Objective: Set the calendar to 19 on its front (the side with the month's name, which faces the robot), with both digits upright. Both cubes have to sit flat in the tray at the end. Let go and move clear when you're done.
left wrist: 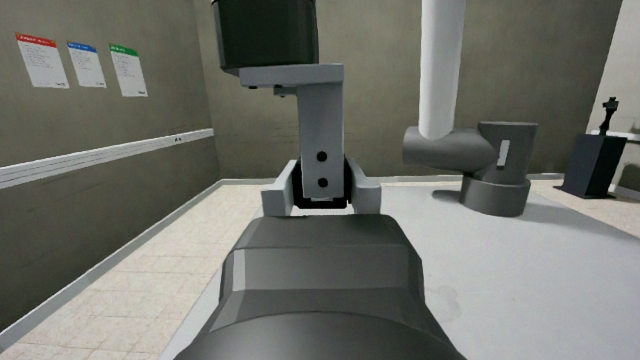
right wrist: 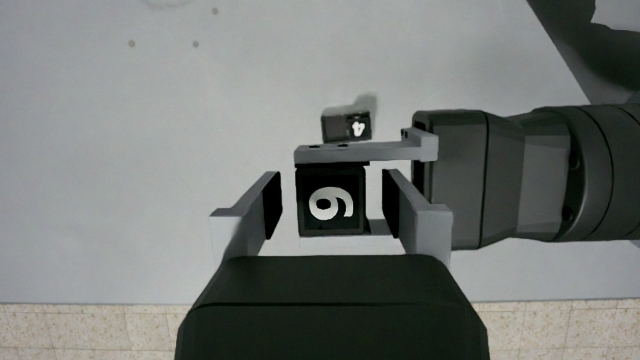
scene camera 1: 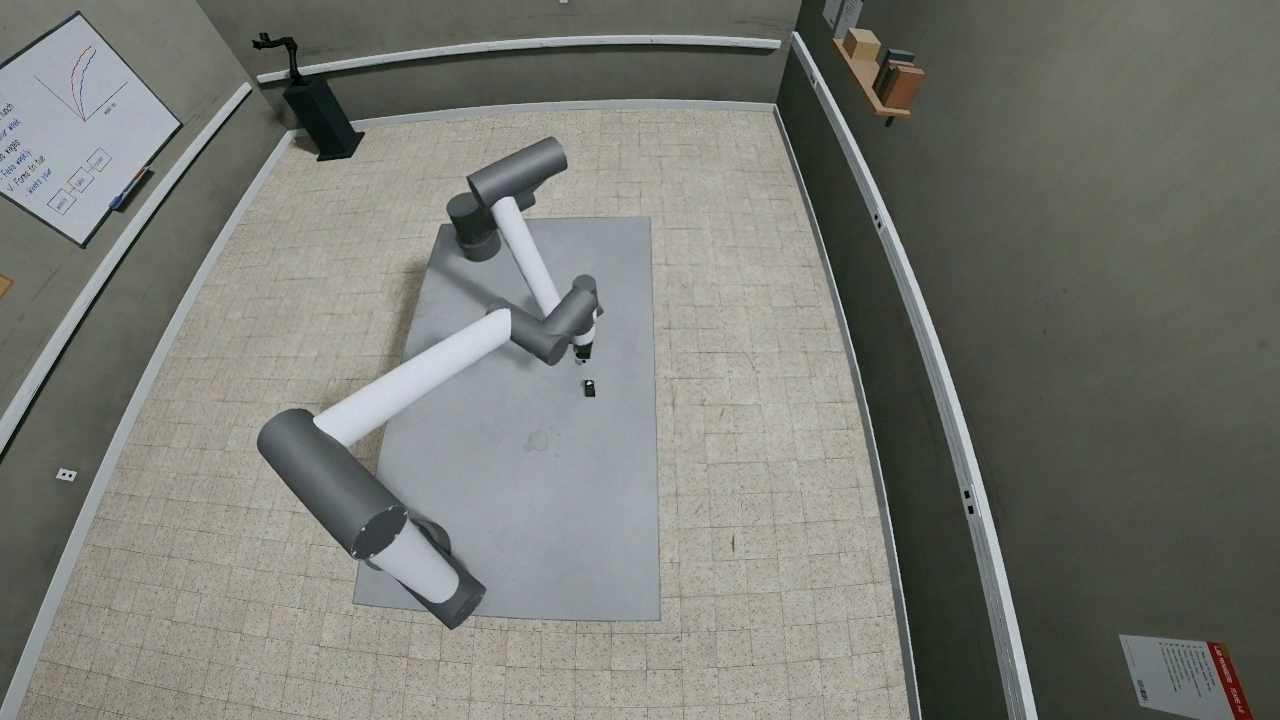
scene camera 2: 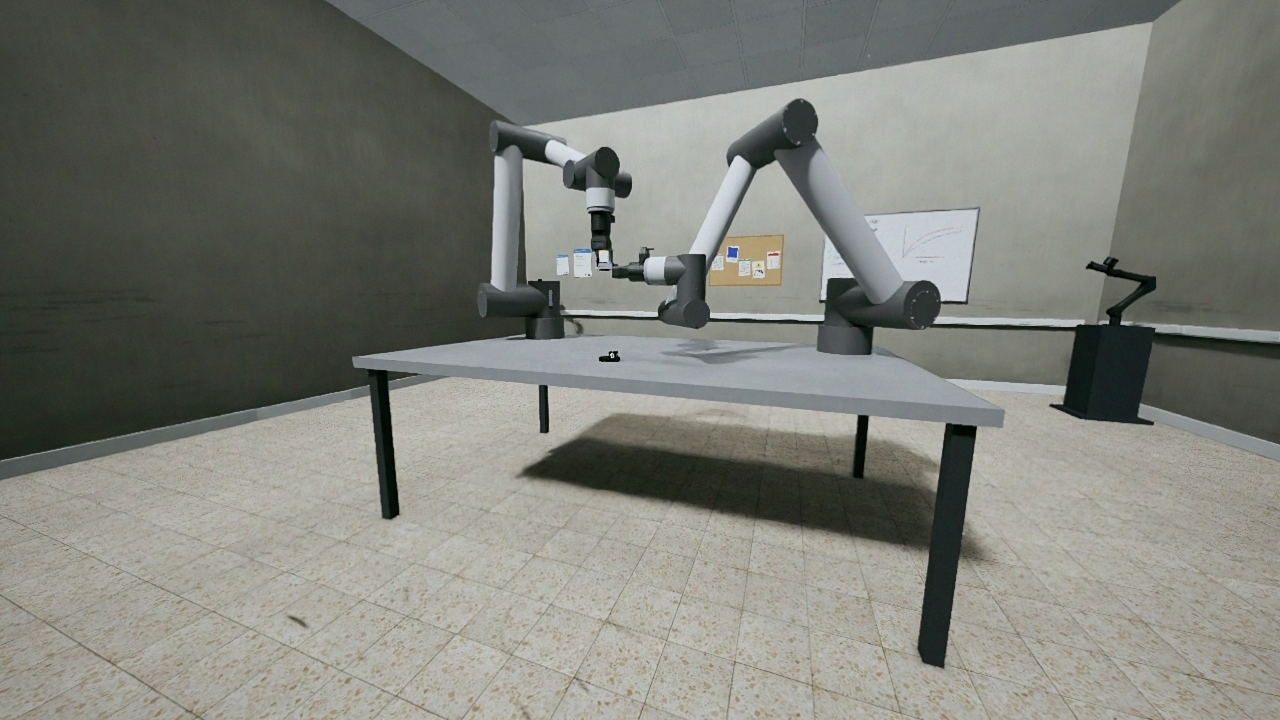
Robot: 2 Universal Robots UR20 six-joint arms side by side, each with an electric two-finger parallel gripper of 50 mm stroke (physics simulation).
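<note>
My left gripper (scene camera 2: pixel 605 266) is level and shut on a black cube (right wrist: pixel 331 205), high above the table. The cube's top face shows a white 6 or 9 shape lying on its side. My right gripper (right wrist: pixel 331 191) points down from above, its open fingers on either side of this cube with gaps between. The other black cube (scene camera 1: pixel 589 383) (scene camera 2: pixel 614 355) (right wrist: pixel 358 127) sits in the robot's-left half of the dark tray (scene camera 1: pixel 588 394) (right wrist: pixel 334 128). It has a 4 on top and a 0 facing scene camera 2. The tray's robot-facing front is hidden.
The tray stands on the grey table (scene camera 1: pixel 537 519) (scene camera 2: pixel 760 385), below and slightly robot-side of the grippers. The right arm's base (scene camera 2: pixel 543 324) (left wrist: pixel 495 196) and the left arm's base (scene camera 2: pixel 844 338) stand at the robot-side edge. The two wrists are close together.
</note>
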